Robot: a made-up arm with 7 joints. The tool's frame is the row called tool. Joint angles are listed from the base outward. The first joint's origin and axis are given. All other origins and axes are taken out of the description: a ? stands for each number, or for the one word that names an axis. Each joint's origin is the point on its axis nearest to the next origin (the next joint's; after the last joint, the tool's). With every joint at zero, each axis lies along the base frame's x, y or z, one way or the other. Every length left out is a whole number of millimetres.
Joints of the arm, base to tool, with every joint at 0 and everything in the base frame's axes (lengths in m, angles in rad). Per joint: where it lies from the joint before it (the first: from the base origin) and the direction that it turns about. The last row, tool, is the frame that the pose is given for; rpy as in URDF.
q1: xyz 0.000 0.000 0.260 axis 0 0 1
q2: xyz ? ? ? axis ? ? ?
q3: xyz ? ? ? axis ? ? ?
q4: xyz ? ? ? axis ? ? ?
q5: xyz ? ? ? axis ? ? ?
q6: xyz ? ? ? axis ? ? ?
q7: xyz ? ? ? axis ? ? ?
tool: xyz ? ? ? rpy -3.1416 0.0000 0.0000
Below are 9 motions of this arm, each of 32 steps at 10 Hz.
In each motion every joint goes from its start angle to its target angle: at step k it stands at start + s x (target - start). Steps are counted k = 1, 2, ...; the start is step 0. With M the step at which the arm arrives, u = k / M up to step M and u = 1 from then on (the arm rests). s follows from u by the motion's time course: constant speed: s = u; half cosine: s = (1 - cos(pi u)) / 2; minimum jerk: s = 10 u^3 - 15 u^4 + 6 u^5.
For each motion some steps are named. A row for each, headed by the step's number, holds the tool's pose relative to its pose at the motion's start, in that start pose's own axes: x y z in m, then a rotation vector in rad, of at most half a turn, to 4 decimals.
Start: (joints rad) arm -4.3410 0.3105 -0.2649 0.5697 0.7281 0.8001 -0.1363
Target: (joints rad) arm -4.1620 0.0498 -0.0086 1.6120 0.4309 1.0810 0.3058
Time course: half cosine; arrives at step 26
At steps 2, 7, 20, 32:
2: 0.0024 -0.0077 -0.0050 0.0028 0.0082 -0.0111
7: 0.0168 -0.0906 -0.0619 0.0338 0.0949 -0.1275
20: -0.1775 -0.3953 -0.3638 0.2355 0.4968 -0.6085
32: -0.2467 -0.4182 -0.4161 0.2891 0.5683 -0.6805

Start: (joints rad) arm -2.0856 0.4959 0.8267 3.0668 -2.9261 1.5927 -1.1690
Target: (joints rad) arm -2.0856 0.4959 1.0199 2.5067 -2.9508 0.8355 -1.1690
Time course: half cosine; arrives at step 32
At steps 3, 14, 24, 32:
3: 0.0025 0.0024 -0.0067 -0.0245 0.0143 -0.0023
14: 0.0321 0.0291 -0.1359 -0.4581 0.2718 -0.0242
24: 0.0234 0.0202 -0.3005 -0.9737 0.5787 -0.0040
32: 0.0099 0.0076 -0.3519 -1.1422 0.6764 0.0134

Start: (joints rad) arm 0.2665 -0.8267 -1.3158 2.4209 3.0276 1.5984 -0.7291
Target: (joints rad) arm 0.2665 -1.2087 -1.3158 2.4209 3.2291 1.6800 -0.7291
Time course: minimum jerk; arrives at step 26
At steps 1, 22, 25, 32:
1: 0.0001 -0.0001 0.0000 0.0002 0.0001 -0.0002
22: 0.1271 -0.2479 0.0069 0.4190 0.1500 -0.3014
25: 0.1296 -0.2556 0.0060 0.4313 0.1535 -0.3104
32: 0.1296 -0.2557 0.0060 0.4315 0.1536 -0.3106

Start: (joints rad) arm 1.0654 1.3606 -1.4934 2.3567 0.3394 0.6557 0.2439
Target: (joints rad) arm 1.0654 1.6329 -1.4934 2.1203 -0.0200 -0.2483 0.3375
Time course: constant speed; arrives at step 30
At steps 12, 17, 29, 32:
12: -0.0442 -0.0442 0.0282 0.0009 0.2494 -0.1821
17: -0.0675 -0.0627 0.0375 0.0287 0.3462 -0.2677
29: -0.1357 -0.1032 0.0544 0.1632 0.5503 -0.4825
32: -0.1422 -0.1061 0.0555 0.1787 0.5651 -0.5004

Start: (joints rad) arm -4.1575 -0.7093 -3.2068 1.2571 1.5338 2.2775 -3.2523
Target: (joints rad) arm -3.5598 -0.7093 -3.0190 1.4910 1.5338 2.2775 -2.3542
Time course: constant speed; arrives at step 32
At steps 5, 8, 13, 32:
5: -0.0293 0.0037 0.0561 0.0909 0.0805 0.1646
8: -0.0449 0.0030 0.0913 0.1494 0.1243 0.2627
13: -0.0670 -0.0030 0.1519 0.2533 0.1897 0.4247
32: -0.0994 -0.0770 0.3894 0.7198 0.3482 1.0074

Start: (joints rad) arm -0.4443 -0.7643 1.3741 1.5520 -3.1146 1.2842 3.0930
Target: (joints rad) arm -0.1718 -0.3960 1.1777 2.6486 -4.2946 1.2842 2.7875
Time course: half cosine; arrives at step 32
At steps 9, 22, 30, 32:
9: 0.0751 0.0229 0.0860 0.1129 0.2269 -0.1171
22: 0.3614 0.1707 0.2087 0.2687 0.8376 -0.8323
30: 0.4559 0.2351 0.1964 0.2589 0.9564 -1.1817
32: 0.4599 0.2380 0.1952 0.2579 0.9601 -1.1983

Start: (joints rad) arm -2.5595 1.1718 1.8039 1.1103 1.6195 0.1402 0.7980
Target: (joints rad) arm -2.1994 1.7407 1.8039 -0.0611 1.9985 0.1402 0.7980
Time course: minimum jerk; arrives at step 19
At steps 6, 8, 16, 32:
6: 0.0929 0.0975 0.0191 -0.2071 0.1255 0.1905
8: 0.1621 0.1998 0.0073 -0.4010 0.2494 0.3530
16: 0.2612 0.5148 -0.2534 -1.1285 0.7642 0.7952
32: 0.2606 0.5235 -0.2729 -1.1657 0.7922 0.8093

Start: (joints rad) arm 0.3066 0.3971 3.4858 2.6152 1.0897 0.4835 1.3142
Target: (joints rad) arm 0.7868 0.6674 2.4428 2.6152 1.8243 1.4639 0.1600
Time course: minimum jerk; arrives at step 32
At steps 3, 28, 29, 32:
3: -0.0005 -0.0013 -0.0009 -0.0031 -0.0024 -0.0070
28: -0.0306 -0.1905 -0.2382 -0.0075 -0.5427 -1.0527
29: -0.0303 -0.1919 -0.2413 -0.0037 -0.5479 -1.0634
32: -0.0302 -0.1930 -0.2438 -0.0006 -0.5521 -1.0719

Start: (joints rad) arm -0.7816 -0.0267 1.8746 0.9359 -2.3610 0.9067 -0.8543
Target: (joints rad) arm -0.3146 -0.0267 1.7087 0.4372 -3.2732 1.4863 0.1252
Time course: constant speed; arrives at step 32
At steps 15, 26, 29, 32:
15: 0.0586 0.0475 -0.0863 -0.3405 -0.2648 0.1577
26: 0.0952 0.0718 -0.1661 -0.7376 -0.3593 0.3676
29: 0.1047 0.0757 -0.1903 -0.8620 -0.3600 0.4362
32: 0.1141 0.0780 -0.2154 -0.9914 -0.3477 0.5086

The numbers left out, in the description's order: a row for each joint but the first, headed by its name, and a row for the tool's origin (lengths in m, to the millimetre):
q2: xyz 0.000 0.000 0.000, axis 0 1 0
q3: xyz 0.000 0.000 0.238, axis 0 0 1
q4: xyz 0.074 0.000 0.000, axis 0 -1 0
q5: xyz 0.094 0.000 -0.414, axis 0 0 -1
q6: xyz 0.000 0.000 0.000, axis 0 1 0
q7: xyz 0.061 0.000 -0.078, axis 0 0 -1
tool: xyz 0.000 0.000 0.000

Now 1 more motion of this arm.
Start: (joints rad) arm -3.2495 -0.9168 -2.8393 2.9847 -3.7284 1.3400 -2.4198
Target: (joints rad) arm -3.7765 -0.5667 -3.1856 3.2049 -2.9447 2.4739 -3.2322
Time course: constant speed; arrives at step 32
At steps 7, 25, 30, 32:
7: 0.1052 0.0318 0.0582 0.1602 0.2982 -0.3166
25: 0.3494 -0.0150 0.1682 0.5480 1.1833 -0.9751
30: 0.3977 -0.0504 0.1856 0.6353 1.4689 -1.0735
32: 0.4140 -0.0658 0.1910 0.6652 1.5879 -1.0975

